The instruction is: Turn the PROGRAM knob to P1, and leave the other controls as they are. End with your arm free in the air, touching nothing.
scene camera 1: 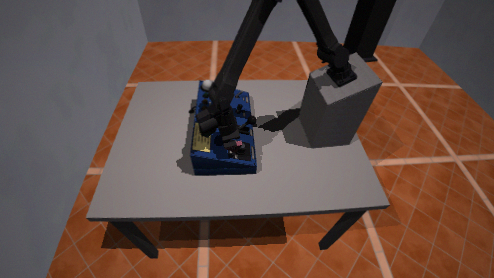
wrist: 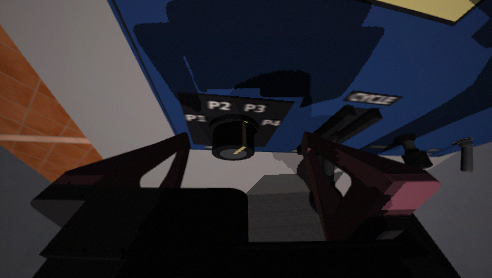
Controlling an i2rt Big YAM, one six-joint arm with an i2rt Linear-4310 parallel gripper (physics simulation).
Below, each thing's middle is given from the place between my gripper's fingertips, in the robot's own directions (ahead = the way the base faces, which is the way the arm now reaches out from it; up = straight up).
I see my gripper 180 mm to the left of the blue control panel (scene camera 1: 209,157), 30 mm short of it and 30 mm above it.
